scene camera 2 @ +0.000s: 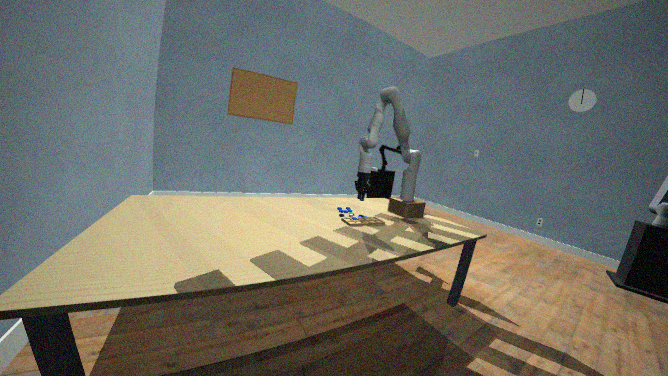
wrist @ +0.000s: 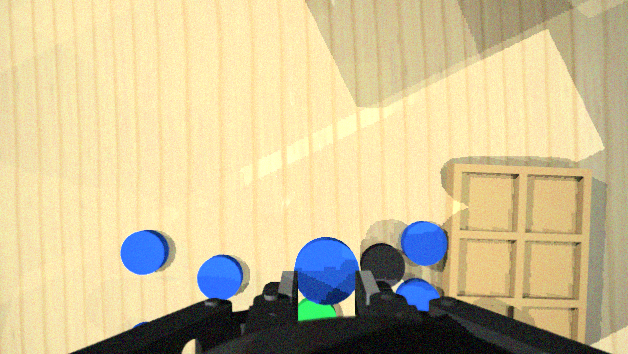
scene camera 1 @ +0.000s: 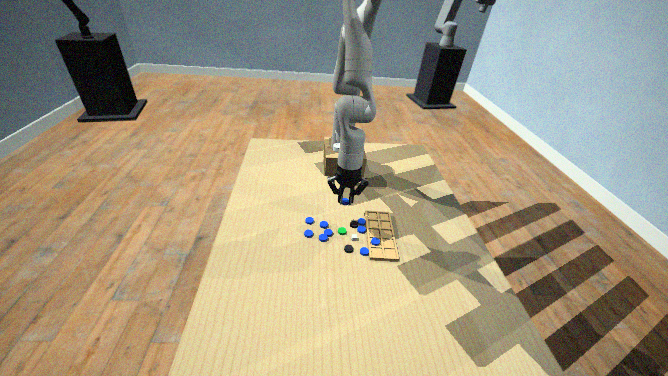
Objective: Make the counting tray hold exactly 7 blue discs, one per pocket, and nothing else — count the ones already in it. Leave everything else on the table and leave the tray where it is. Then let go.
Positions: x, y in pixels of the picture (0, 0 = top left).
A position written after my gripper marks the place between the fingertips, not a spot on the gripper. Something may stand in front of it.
My gripper (scene camera 1: 345, 203) holds a blue disc (wrist: 326, 266), which touches nothing else. A blue disc (wrist: 143, 252) rests on the table. A blue disc (wrist: 417, 291) sits on the table. A blue disc (wrist: 220, 276) rests on the table. A blue disc (wrist: 424, 243) rests on the table.
